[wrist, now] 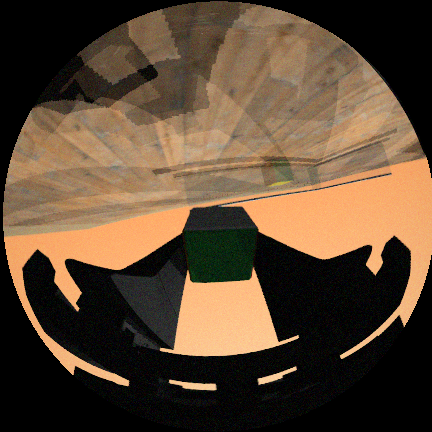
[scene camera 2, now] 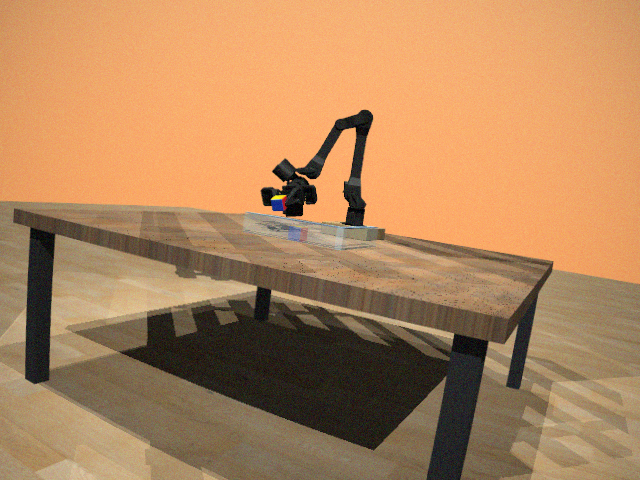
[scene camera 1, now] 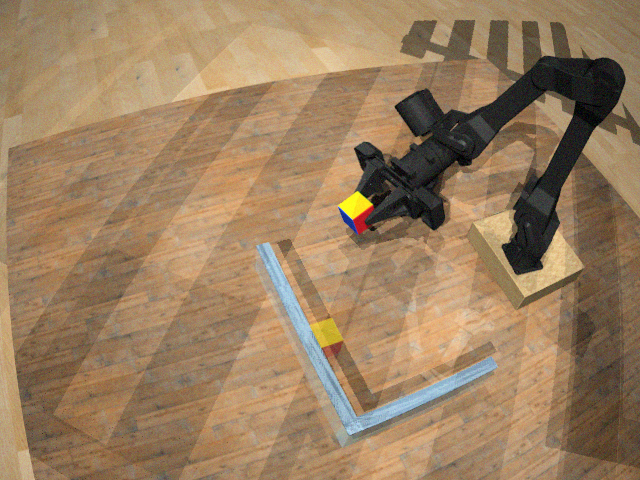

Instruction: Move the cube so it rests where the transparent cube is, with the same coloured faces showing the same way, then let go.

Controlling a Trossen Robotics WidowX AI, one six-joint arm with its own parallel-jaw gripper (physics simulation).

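Places are measured from the arm's base along level axes (x right, y up, z back), in centimetres.
Where they show: gripper, fingertip midpoint: (wrist: 218,236) (scene camera 2: 279,204) (scene camera 1: 356,215); arm's base at its link origin: (scene camera 2: 354,225) (scene camera 1: 522,257).
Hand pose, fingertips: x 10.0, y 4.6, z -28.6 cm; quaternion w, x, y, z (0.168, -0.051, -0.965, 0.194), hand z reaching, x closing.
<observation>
Each offset is from my fingertips to the centre of the thing. Level surfaces: height alone.
The solid cube @[dx +0.1, dy +0.4, dz +0.2 cm] (scene camera 1: 355,205) (scene camera 2: 278,203) (wrist: 220,262) is between the fingers of my gripper (scene camera 1: 365,209) (scene camera 2: 285,202) (wrist: 218,236), which is shut on it above the table. Its yellow face is up; blue and red sides show in both scene views, and a dark green face in the wrist view. The transparent cube @[dx -16.2, dy -6.8, dz -8.9 cm] (scene camera 1: 326,332) (scene camera 2: 296,234) (wrist: 281,172) stands on the table against the inner side of the long wall, yellow up, red side toward the walls' corner in scene camera 1. The held cube is turned differently from it in that view.
A low L-shaped pale blue wall (scene camera 1: 296,312) (scene camera 2: 339,239) borders the transparent cube; its shorter arm (scene camera 1: 429,391) runs toward the right in scene camera 1. The arm stands on a tan block (scene camera 1: 493,262) (scene camera 2: 368,234) on the wooden table @[dy -8.7 cm] (scene camera 1: 129,258) (scene camera 2: 413,279).
</observation>
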